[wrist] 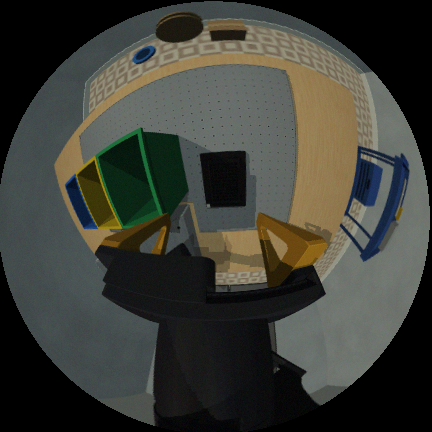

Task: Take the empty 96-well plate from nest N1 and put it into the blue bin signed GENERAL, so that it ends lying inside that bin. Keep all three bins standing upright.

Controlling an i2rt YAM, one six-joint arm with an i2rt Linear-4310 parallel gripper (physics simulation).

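Frame: origin at the arm's base, x ahead, y left, z up, level; metres.
Where they show: gripper, fingertip midpoint: (213, 217).
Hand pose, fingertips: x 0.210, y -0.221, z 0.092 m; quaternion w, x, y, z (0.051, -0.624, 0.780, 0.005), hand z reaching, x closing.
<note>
Things, the pixels of their centre, and the offset from my fingertips. Level surfaces: height alone.
- black plate at the middle of its body: (224, 181) 0.027 m back, 0.005 m right, 0.222 m down
- blue bin at the middle of its body: (95, 192) 0.077 m ahead, 0.422 m left, 0.151 m down
- yellow bin at the middle of its body: (115, 184) 0.064 m ahead, 0.291 m left, 0.151 m down
- larger green bin at the middle of its body: (148, 174) 0.052 m ahead, 0.160 m left, 0.151 m down
- grey perforated board at its surface level: 0.241 m down
- wooden table at its surface level: 0.254 m down
A black plate (225, 178) lies in a black nest on the grey perforated board, near the middle of the wrist view. The nest's label cannot be read. The blue bin (81, 202) stands upright at the far left of a row of three bins; its sign does not show. The yellow bin (98, 195) stands upright beside it, and the larger green bin (131, 180) stands upright nearest the plate. My gripper (213, 217) is open, its two orange fingers wide apart with no thing between them. It hangs above the board, below the plate in the view.
The grey perforated board (240, 105) lies on a wooden table (322, 130). Part of a grey object (184, 220) shows beside the left finger. A blue chair-like frame (382, 235) stands beyond the table's right edge. A round brown stool (179, 27) and a blue ring-like object (144, 54) are beyond the far edge.
</note>
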